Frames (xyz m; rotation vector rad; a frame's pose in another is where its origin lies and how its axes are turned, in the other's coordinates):
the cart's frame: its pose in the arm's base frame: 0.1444 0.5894 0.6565 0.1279 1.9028 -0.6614
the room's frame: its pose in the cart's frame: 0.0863 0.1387 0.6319 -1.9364 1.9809 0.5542
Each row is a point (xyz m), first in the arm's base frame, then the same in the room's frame.
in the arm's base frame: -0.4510 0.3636 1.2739
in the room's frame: 1.2731 0.2555 0.6647
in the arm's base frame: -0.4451 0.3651 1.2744
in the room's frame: 1.2684 0.2590 0.6630
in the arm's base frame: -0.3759 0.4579 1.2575
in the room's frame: 1.1652 0.2949 0.7047
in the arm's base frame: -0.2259 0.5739 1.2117
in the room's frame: 0.9785 0.3487 0.7217
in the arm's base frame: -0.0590 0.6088 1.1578
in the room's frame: 0.8153 0.3882 0.6602
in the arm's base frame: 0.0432 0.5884 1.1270
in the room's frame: 0.7369 0.4064 0.5871
